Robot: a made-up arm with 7 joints.
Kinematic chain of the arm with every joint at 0, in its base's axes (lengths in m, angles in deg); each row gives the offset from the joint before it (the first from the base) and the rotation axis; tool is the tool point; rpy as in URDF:
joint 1: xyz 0 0 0.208 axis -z
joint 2: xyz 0 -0.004 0.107 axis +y
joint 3: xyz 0 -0.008 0.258 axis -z
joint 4: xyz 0 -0.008 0.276 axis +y
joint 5: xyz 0 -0.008 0.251 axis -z
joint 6: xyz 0 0 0.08 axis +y
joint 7: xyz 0 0 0.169 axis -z
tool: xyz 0 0 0 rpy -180 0 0
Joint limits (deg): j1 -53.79..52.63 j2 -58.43..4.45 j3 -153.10..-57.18 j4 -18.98..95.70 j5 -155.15..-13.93 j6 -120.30..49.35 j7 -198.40..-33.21
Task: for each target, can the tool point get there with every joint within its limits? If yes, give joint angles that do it. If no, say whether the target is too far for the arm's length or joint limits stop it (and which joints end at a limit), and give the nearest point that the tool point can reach.
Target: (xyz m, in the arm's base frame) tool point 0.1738 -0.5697 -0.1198
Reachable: no: joint limits stop it (at a limit: joint 1, joint 2, joint 3, joint 4, joint 6) | nearest point -0.4262 -0.4114 0.1721 | short by 0.686 m
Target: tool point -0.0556 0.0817 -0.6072
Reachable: no: joint limits stop it (at a limit: joint 2, joint 3, joint 4, joint 6) | nearest point -0.3073 0.4515 0.1725 | short by 0.899 m
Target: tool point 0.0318 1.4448 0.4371
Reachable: no: too far | nearest point -0.1471 0.8302 0.5259 | short by 0.646 m
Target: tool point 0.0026 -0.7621 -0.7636
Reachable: no: too far | nearest point -0.4288 -0.4233 0.1746 | short by 1.087 m
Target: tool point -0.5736 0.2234 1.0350
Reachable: yes | joints 14.25 -43.06 -125.74 26.50 -26.67 -70.98 -151.96
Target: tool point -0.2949 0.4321 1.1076
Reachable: yes | joints 23.83 -26.91 -123.77 32.46 -99.56 -42.68 -160.74
